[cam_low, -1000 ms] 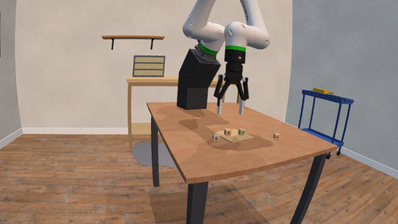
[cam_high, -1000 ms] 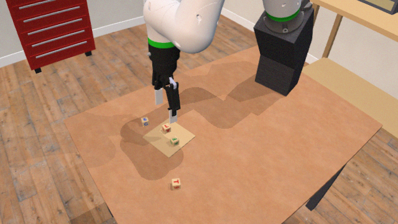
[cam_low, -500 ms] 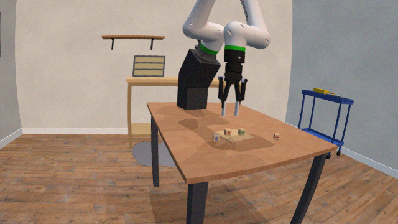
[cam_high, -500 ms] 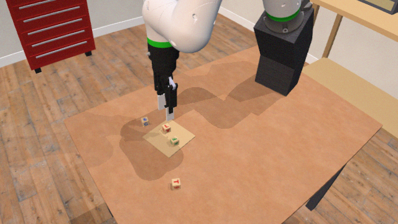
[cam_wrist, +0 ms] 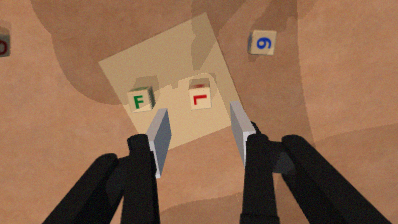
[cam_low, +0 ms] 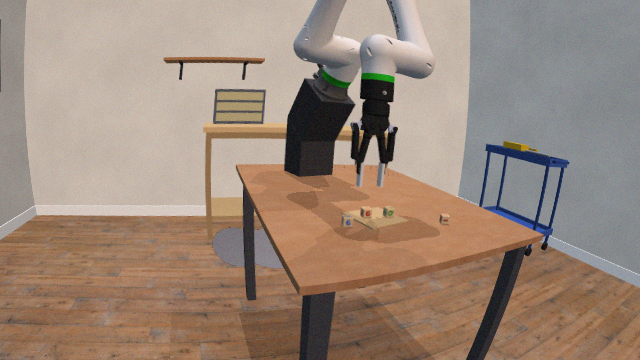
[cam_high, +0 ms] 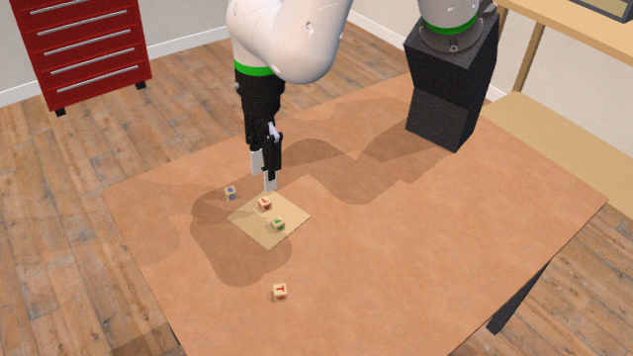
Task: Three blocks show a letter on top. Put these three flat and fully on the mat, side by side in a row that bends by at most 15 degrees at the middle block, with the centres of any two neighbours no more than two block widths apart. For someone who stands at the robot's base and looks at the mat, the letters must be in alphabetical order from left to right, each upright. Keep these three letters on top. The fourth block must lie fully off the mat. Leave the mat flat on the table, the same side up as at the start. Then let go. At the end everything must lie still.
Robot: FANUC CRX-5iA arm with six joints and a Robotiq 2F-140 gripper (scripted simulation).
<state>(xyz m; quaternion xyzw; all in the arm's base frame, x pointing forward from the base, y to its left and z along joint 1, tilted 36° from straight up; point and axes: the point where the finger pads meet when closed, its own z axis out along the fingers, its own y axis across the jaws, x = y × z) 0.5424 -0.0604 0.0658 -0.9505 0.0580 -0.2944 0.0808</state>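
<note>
Now: the tan mat 120 mm below my hand, 30 mm to the left of it and 10 mm ahead of it.
</note>
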